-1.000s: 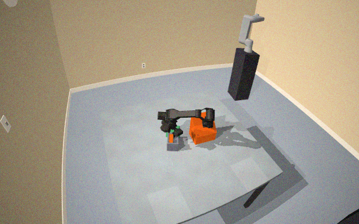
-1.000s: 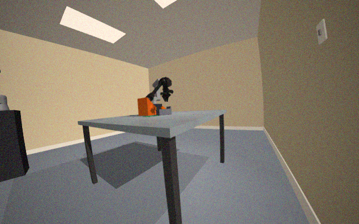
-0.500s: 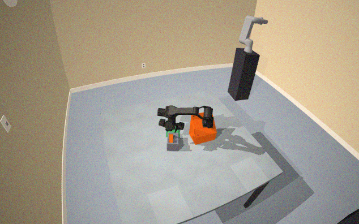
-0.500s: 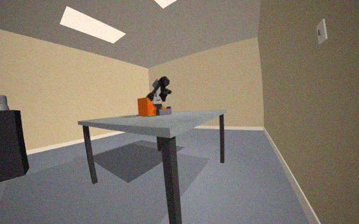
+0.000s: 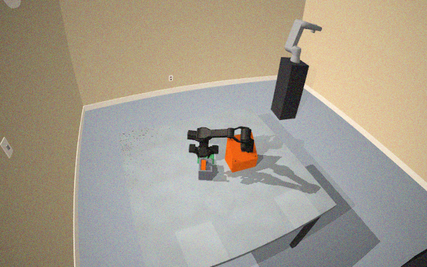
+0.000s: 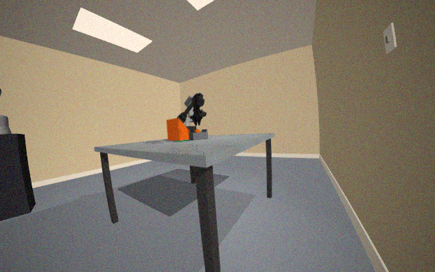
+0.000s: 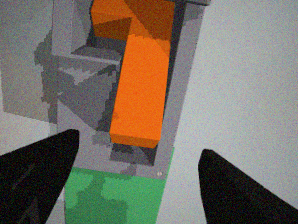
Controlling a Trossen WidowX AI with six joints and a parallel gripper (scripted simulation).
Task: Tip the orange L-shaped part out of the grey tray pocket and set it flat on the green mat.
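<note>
Right now my gripper tip is 80 mm above the orange l-shaped part, 40 mm to the right of it and 10 mm past it. Round my gripper tip: green mat 140 mm to the right, 140 mm below, 50 mm behind.
</note>
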